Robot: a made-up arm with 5 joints.
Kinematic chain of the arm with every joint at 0, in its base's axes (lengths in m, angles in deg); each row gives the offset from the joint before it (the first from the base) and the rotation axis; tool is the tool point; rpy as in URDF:
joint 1: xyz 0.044 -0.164 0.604 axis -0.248 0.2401 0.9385
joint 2: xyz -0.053 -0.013 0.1 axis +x
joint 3: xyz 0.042 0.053 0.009 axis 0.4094 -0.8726 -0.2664
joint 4: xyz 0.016 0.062 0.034 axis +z
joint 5: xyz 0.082 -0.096 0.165 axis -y
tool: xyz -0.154 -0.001 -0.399 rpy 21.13 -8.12 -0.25
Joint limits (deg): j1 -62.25..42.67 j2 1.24..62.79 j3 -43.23..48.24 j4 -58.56..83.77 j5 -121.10..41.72
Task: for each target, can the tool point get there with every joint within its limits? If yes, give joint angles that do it. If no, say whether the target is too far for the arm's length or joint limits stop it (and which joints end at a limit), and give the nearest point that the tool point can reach.
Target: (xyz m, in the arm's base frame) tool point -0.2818 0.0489 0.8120
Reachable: yes | joints -19.90 42.83 30.94 -20.44 -60.05
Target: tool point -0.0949 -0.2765 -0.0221
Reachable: no: joint limits stop it (at a limit: joint 1, joint 2, joint 3, joint 5) | nearest point -0.0303 -0.1007 0.3602 | short by 0.426 m
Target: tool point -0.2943 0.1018 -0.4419
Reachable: no: too far | nearest point -0.0983 -0.0371 0.3726 | short by 0.849 m
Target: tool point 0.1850 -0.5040 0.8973
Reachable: yes | joints 23.66 39.66 -9.76 56.57 -86.82
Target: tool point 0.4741 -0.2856 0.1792
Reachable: no: joint limits stop it (at a limit: joint 1, joint 2, joint 5) | nearest point 0.2662 -0.1915 0.4663 | short by 0.367 m
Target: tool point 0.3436 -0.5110 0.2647
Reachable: no: joint limits stop it (at a limit: joint 1, joint 2, joint 5) | nearest point 0.2140 -0.3079 0.5004 | short by 0.337 m
